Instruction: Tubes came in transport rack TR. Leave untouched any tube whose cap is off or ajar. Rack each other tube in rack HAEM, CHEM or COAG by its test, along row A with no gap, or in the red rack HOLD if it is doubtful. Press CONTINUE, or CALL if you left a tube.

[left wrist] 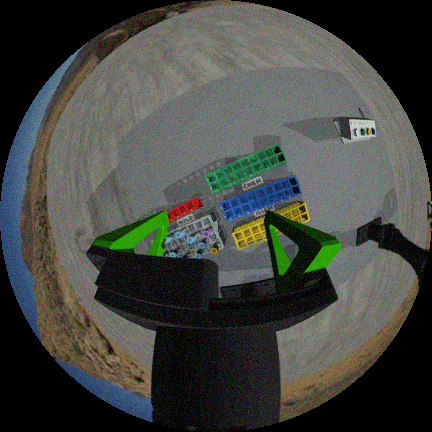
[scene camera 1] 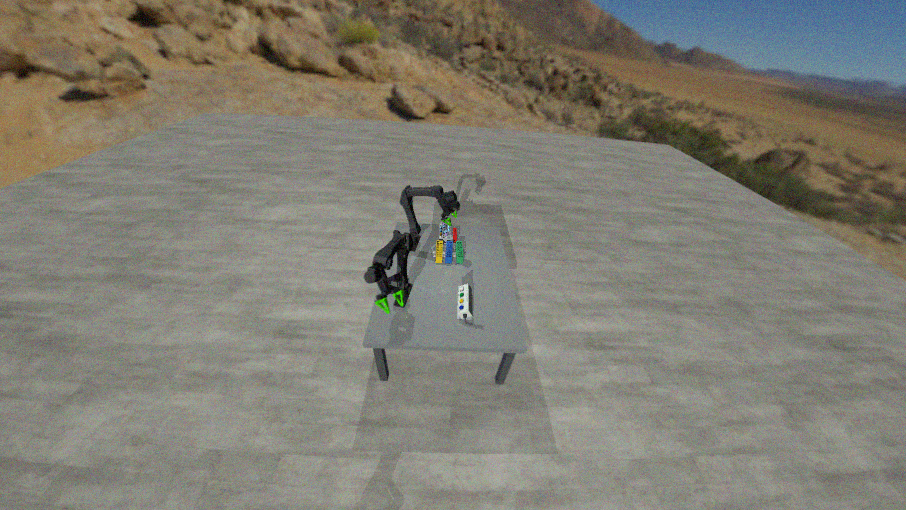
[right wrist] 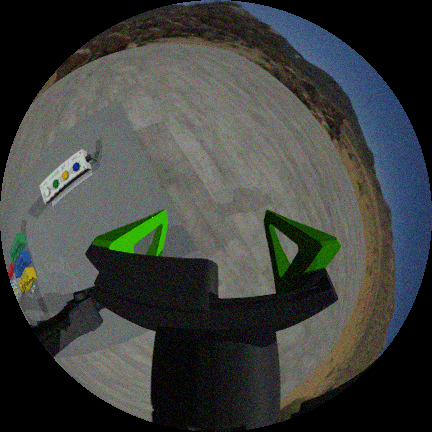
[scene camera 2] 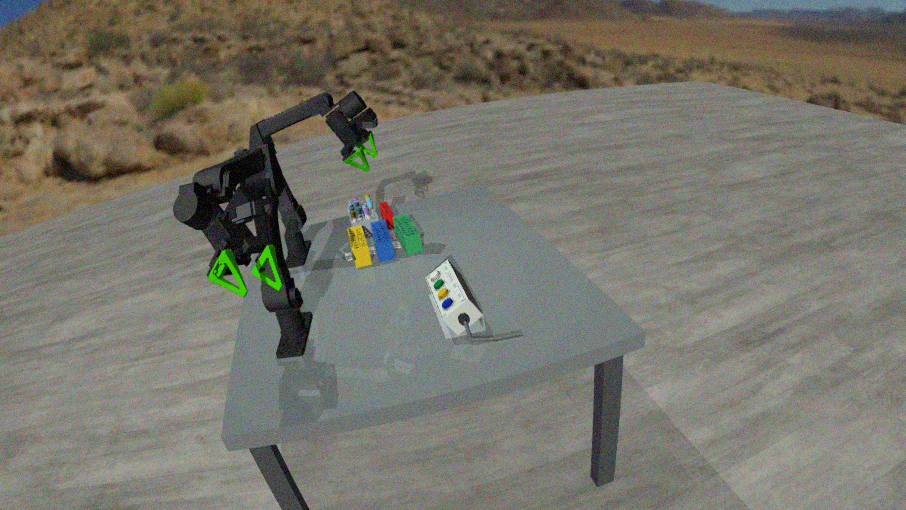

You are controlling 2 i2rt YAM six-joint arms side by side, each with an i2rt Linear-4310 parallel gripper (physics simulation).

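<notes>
The grey-white transport rack holds several tubes with light-blue, purple and orange caps; its lower part is hidden behind my left gripper's body in the left wrist view. Whether caps are ajar is too small to tell. The red rack HOLD lies beside it. The green rack, blue rack and yellow rack lie side by side; no tubes show in them. My left gripper is open and empty, above the transport rack. My right gripper is open and empty, far from the racks.
The white button box has white, green, yellow and blue buttons and a dark cable. It stands on the grey table, nearer the front than the racks. The right arm's base shows at the right edge of the left wrist view.
</notes>
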